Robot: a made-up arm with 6 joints. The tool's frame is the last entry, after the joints.
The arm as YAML. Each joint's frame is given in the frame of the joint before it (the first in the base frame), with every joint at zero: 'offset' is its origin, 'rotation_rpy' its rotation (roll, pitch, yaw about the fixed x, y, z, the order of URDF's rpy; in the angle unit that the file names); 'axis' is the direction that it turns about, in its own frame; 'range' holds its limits. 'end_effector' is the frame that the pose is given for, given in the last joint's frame.
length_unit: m
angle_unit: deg
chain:
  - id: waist
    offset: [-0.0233, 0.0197, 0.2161]
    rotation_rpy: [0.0, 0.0, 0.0]
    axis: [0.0, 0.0, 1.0]
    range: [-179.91, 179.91]
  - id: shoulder
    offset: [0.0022, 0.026, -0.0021]
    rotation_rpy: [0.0, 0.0, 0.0]
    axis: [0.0, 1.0, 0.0]
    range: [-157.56, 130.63]
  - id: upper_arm
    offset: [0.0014, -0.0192, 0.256]
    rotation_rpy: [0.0, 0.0, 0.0]
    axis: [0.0, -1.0, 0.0]
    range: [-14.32, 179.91]
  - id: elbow
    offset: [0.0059, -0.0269, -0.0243]
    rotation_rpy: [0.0, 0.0, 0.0]
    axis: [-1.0, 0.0, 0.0]
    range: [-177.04, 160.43]
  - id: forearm
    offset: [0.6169, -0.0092, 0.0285]
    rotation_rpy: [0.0, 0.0, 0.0]
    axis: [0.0, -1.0, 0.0]
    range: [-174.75, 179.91]
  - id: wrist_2
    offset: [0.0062, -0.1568, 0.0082]
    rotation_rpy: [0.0, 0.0, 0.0]
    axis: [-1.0, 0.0, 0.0]
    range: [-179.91, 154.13]
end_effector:
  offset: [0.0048, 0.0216, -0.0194]
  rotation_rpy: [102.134, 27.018, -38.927]
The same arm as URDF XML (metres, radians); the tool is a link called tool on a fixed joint. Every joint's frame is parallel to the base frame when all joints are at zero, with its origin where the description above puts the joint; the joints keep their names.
<robot name="arm">
  <joint name="waist" type="revolute">
    <parent link="base_link"/>
    <child link="link1"/>
    <origin xyz="-0.0233 0.0197 0.2161" rpy="0 0 0"/>
    <axis xyz="0 0 1"/>
    <limit lower="-3.14" upper="3.14"/>
  </joint>
  <joint name="shoulder" type="revolute">
    <parent link="link1"/>
    <child link="link2"/>
    <origin xyz="0.0022 0.026 -0.0021" rpy="0 0 0"/>
    <axis xyz="0 1 0"/>
    <limit lower="-2.7499" upper="2.2799"/>
  </joint>
  <joint name="upper_arm" type="revolute">
    <parent link="link2"/>
    <child link="link3"/>
    <origin xyz="0.0014 -0.0192 0.256" rpy="0 0 0"/>
    <axis xyz="0 -1 0"/>
    <limit lower="-0.2499" upper="3.14"/>
  </joint>
  <joint name="elbow" type="revolute">
    <parent link="link3"/>
    <child link="link4"/>
    <origin xyz="0.0059 -0.0269 -0.0243" rpy="0 0 0"/>
    <axis xyz="-1 0 0"/>
    <limit lower="-3.0899" upper="2.8"/>
  </joint>
  <joint name="forearm" type="revolute">
    <parent link="link4"/>
    <child link="link5"/>
    <origin xyz="0.6169 -0.0092 0.0285" rpy="0 0 0"/>
    <axis xyz="0 -1 0"/>
    <limit lower="-3.05" upper="3.14"/>
  </joint>
  <joint name="wrist_2" type="revolute">
    <parent link="link5"/>
    <child link="link6"/>
    <origin xyz="0.0062 -0.1568 0.0082" rpy="0 0 0"/>
    <axis xyz="-1 0 0"/>
    <limit lower="-3.14" upper="2.6901"/>
  </joint>
  <joint name="tool_fixed" type="fixed">
    <parent link="link6"/>
    <child link="tool"/>
    <origin xyz="0.0048 0.0216 -0.0194" rpy="1.7826 0.4716 -0.6794"/>
  </joint>
  <link name="base_link"/>
  <link name="link1"/>
  <link name="link2"/>
  <link name="link3"/>
  <link name="link4"/>
  <link name="link5"/>
  <link name="link6"/>
  <link name="tool"/>
</robot>

